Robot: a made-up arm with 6 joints. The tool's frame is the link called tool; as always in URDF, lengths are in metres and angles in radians. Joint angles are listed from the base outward.
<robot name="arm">
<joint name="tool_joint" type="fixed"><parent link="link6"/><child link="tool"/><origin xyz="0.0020 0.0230 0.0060" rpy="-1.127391 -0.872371 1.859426"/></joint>
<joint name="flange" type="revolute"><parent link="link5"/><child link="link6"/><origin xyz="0.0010 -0.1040 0.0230"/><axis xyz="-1 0 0"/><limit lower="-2.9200" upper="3.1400"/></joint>
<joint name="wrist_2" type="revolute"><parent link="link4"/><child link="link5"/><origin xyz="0.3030 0.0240 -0.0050"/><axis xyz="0 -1 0"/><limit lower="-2.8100" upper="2.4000"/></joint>
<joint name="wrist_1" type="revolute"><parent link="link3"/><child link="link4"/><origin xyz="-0.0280 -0.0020 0.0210"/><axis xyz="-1 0 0"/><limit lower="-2.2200" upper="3.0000"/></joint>
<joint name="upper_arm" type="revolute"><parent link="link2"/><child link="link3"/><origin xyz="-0.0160 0.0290 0.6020"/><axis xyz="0 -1 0"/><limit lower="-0.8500" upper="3.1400"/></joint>
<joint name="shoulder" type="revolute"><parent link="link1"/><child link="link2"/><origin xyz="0.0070 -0.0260 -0.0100"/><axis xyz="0 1 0"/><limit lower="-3.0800" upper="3.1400"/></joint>
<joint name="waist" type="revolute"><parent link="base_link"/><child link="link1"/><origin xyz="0.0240 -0.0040 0.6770"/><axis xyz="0 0 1"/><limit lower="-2.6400" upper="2.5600"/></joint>
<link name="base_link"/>
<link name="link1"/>
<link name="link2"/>
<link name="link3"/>
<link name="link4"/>
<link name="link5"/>
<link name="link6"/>
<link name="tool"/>
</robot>
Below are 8 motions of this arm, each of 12 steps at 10 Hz.
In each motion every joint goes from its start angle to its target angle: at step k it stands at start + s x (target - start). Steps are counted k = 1, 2, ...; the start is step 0. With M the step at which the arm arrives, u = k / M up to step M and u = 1 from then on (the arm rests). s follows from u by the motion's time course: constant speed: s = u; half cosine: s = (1 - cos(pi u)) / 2; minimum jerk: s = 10 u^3 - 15 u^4 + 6 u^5.
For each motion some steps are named. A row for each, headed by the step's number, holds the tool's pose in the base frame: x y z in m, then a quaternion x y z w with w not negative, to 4 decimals.
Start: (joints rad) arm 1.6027 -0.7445 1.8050 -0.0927 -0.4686 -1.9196
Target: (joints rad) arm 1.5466 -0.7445 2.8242 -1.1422 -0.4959 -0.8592
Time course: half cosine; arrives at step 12
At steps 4, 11, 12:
4: 0.1298 -0.7039 1.1766 -0.7267 0.1279 0.0259 0.6745
11: 0.0665 -0.7031 1.0055 -0.3018 0.1907 -0.0472 0.9329
12: 0.0646 -0.7017 1.0013 -0.2896 0.1918 -0.0475 0.9365

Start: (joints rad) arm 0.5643 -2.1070 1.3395 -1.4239 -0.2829 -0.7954
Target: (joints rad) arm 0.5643 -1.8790 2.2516 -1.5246 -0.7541 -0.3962
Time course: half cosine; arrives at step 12
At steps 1, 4, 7, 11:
1: -0.6218 -0.4652 0.2964 -0.2455 0.1867 -0.4867 0.8173
4: -0.6308 -0.4654 0.2766 -0.1401 0.2011 -0.5108 0.8240
7: -0.6285 -0.4538 0.2506 0.0460 0.2190 -0.5211 0.8236
11: -0.6085 -0.4309 0.2379 0.2274 0.2271 -0.4960 0.8067

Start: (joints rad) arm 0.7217 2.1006 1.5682 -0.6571 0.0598 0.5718
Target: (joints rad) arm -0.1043 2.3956 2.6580 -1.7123 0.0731 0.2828
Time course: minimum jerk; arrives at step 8
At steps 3, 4, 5, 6, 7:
3: 0.7194 0.3227 0.2323 0.3076 -0.5451 0.4628 0.6278
4: 0.7552 0.1942 0.2391 0.3274 -0.6663 0.2890 0.6044
5: 0.7599 0.0640 0.2509 0.3389 -0.7672 0.1310 0.5286
6: 0.7423 -0.0315 0.2631 0.3444 -0.8277 0.0297 0.4420
7: 0.7265 -0.0774 0.2702 0.3469 -0.8527 -0.0136 0.3904

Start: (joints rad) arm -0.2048 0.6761 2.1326 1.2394 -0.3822 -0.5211
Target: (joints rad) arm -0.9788 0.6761 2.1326 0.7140 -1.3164 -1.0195
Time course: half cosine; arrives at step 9
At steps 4, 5, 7, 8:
4: 0.2911 -0.1743 1.4618 -0.5384 -0.7101 0.0380 0.4522
5: 0.2619 -0.2197 1.4664 -0.5000 -0.7251 -0.0455 0.4714
7: 0.1982 -0.2888 1.4717 -0.4357 -0.7376 -0.1968 0.4768
8: 0.1766 -0.3064 1.4725 -0.4173 -0.7379 -0.2422 0.4719

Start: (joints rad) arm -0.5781 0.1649 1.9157 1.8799 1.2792 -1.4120
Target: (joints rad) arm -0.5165 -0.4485 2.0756 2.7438 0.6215 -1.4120
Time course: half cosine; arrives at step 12
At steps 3, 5, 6, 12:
3: -0.0473 0.1006 1.4657 -0.6746 -0.2388 0.6885 0.1179
5: -0.1276 0.1686 1.4442 -0.7841 -0.2237 0.5642 0.1298
6: -0.1737 0.2039 1.4272 -0.8391 -0.2170 0.4816 0.1299
12: -0.3528 0.3138 1.3304 -0.9695 -0.1988 0.1089 0.0927

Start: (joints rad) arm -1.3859 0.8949 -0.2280 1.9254 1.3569 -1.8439
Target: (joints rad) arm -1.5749 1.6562 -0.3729 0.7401 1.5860 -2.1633
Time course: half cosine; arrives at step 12
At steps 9, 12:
9: -0.0206 -0.6302 0.4445 0.3335 -0.7728 -0.5138 0.1662
12: -0.0514 -0.5836 0.3821 0.2579 -0.7632 -0.5851 0.0932

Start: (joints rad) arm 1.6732 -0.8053 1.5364 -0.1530 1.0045 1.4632
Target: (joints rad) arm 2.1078 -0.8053 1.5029 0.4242 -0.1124 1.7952
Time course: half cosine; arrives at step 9
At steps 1, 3, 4, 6, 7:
1: 0.1668 -0.6286 1.2644 -0.0721 -0.8571 -0.4483 0.2433
3: 0.2293 -0.6168 1.2609 -0.1304 -0.8967 -0.3221 0.2740
4: 0.2746 -0.6041 1.2581 -0.1713 -0.9148 -0.2213 0.2913
6: 0.3637 -0.5682 1.2514 -0.2463 -0.9197 -0.0006 0.3057
7: 0.3970 -0.5507 1.2486 -0.2717 -0.9096 0.0887 0.3016

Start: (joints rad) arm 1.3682 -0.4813 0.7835 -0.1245 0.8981 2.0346
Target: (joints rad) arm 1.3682 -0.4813 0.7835 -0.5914 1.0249 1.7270
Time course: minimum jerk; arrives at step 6
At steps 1, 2, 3, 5, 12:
1: 0.0628 -0.2247 1.4593 -0.5022 -0.8166 0.0784 0.2736
2: 0.0614 -0.2180 1.4575 -0.4486 -0.8473 0.0812 0.2725
3: 0.0579 -0.2075 1.4545 -0.3560 -0.8906 0.0819 0.2708
5: 0.0494 -0.1927 1.4503 -0.2019 -0.9388 0.0729 0.2694
12: 0.0486 -0.1917 1.4500 -0.1899 -0.9414 0.0717 0.2694

